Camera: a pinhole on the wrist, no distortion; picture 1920 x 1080 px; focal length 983.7 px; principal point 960.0 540.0 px. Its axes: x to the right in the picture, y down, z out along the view. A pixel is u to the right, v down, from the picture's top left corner.
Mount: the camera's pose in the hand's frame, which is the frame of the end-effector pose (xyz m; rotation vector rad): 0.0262 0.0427 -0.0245 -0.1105 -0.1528 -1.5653
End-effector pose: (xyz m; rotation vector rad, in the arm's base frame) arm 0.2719 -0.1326 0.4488 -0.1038 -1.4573 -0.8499
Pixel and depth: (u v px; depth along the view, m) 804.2 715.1 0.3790
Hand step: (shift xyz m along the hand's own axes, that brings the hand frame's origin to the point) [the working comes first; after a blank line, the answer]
In the camera's frame: -0.0600 0.0675 0.3790

0.0835 0.1654 0.3408
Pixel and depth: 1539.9 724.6 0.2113
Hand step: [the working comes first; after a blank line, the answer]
In the camera's frame: 0.1246 0.0397 0.2113

0.0600 -0.0447 0.2056
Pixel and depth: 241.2 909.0 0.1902
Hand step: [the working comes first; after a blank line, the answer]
In the camera's frame: -0.1390 0.0713 0.1902

0.0925 0.2117 0.1417
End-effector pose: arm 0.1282 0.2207 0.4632 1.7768 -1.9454 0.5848
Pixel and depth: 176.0 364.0 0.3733
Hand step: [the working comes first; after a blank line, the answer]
In the camera's frame: -0.2975 -0.0668 0.3733

-0.0504 0.3981 0.2920
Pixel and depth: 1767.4 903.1 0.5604
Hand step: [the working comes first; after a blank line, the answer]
In the camera's frame: 0.4600 0.2069 0.5604

0.2175 -0.3166 0.6101
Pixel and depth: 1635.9 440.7 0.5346
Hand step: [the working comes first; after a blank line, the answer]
In the camera's frame: 0.3673 -0.0540 0.5346

-0.0425 -0.2305 0.5623
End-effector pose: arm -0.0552 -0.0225 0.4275 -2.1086 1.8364 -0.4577
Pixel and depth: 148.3 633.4 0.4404
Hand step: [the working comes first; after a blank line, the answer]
In the camera's frame: -0.3634 0.0418 0.4404

0.0565 0.4746 0.3500
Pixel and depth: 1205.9 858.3 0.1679
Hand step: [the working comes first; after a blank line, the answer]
In the camera's frame: 0.0420 0.0543 0.1679

0.0760 0.0295 0.1494
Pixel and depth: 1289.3 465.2 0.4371
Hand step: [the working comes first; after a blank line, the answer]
In the camera's frame: 0.1463 -0.0332 0.4371

-0.0189 -0.0288 0.4298
